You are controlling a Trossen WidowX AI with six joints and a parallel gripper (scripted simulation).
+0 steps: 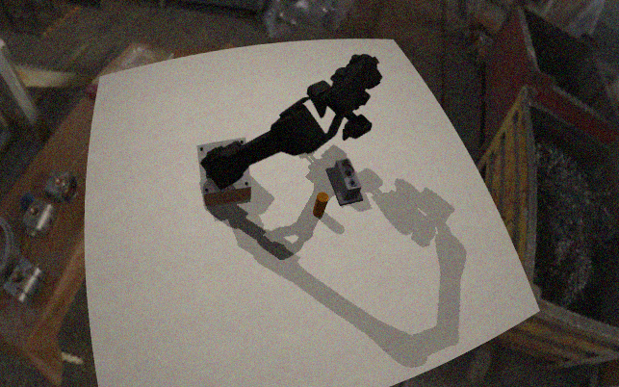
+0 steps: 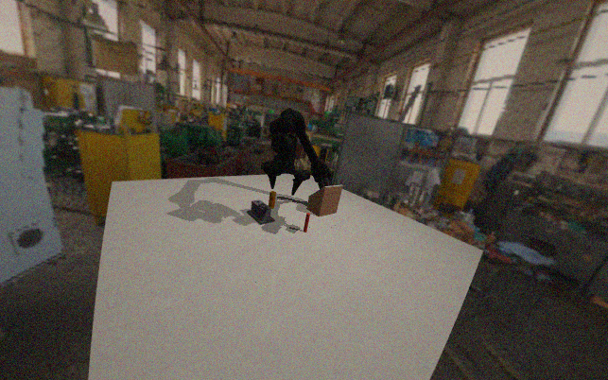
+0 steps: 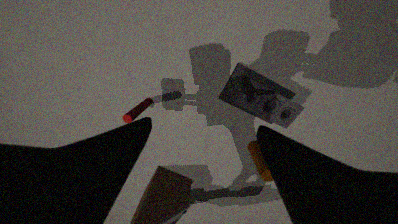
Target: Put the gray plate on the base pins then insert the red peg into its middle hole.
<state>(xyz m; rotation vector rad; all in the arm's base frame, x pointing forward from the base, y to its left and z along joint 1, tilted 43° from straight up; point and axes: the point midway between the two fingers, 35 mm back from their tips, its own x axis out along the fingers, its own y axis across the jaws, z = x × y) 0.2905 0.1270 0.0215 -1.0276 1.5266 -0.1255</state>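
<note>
Now: the red peg 90 mm behind my gripper tip, 70 mm to the left of it and 110 mm below it. The rest, counted from my gripper tip: orange cylinder: 40 mm behind, 170 mm to the right, 110 mm below; gray base: 40 mm ahead, 90 mm to the right, 140 mm below; gray plate: 40 mm ahead, 90 mm to the right, 100 mm below.
</note>
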